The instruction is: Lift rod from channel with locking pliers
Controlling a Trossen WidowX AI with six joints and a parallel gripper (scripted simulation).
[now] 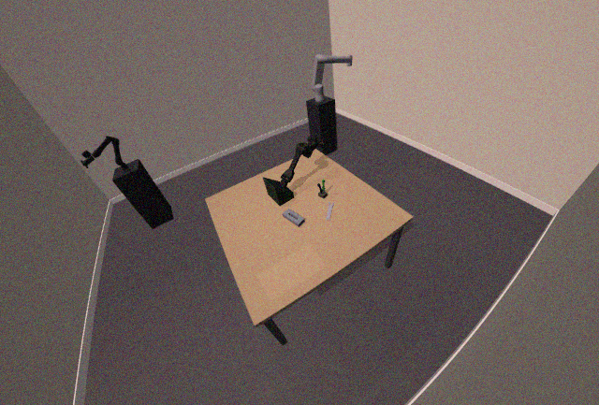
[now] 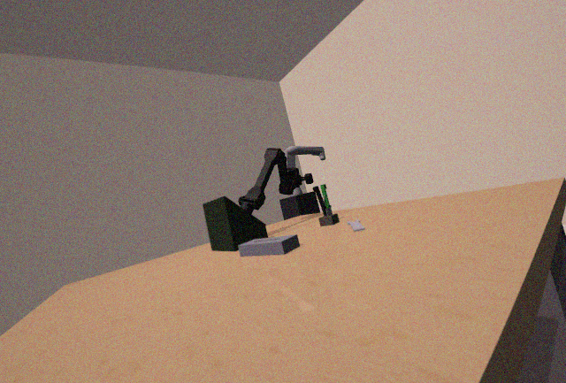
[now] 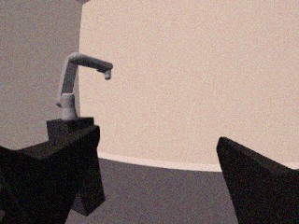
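Right now the dark handle is 470 mm ahead of my gripper tip, 380 mm to the right of it and 160 mm below it. From my gripper tip the other things lie so: grey channel block: 690 mm to the right, 520 mm ahead, 240 mm below; grey piece: 620 mm ahead, 400 mm to the right, 250 mm below; dark block: 460 mm ahead, 360 mm to the right, 250 mm below.
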